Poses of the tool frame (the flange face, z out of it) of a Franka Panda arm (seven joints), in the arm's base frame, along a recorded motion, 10 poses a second.
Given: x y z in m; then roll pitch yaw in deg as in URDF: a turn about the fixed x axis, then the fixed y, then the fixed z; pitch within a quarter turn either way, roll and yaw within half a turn.
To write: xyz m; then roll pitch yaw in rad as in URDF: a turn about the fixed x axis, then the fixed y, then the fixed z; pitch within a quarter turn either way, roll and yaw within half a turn. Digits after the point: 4 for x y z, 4 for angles.
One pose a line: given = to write
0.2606 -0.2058 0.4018 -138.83 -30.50 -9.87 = 0.2606 -0.2058 0.4018 -2.4230 -0.5323 -0.1723
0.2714 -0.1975 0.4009 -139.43 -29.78 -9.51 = 0.2714 -0.1975 0.4009 -2.4335 -0.5198 -0.1660
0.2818 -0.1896 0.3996 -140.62 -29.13 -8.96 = 0.2818 -0.1896 0.3996 -2.4543 -0.5084 -0.1564
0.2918 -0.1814 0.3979 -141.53 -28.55 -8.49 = 0.2918 -0.1814 0.3979 -2.4702 -0.4983 -0.1482
